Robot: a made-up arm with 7 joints. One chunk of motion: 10 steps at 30 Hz.
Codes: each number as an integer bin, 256 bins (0 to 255) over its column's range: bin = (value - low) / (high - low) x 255, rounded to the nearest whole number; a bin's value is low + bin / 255 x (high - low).
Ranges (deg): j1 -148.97..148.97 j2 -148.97..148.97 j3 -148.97..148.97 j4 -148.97..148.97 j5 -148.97..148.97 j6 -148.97..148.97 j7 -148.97..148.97
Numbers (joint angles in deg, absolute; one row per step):
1: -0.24 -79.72 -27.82 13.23 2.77 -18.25 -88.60
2: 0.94 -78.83 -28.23 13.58 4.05 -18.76 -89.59
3: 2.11 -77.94 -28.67 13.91 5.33 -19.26 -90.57
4: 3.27 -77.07 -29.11 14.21 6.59 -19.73 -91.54
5: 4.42 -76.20 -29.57 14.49 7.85 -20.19 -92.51
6: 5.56 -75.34 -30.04 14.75 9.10 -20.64 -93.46
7: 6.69 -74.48 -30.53 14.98 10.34 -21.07 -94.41
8: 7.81 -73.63 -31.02 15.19 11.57 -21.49 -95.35
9: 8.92 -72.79 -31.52 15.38 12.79 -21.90 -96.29
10: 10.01 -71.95 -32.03 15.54 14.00 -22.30 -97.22
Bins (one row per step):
1: 127 59 104 139 130 112 52
2: 128 60 103 139 131 111 51
3: 129 61 103 139 132 111 50
4: 130 62 103 140 133 111 49
5: 131 62 102 140 134 110 48
6: 132 63 102 140 135 110 48
7: 133 64 101 140 136 109 47
8: 134 64 101 141 137 109 46
9: 135 65 101 141 138 109 45
10: 136 66 100 141 139 108 44

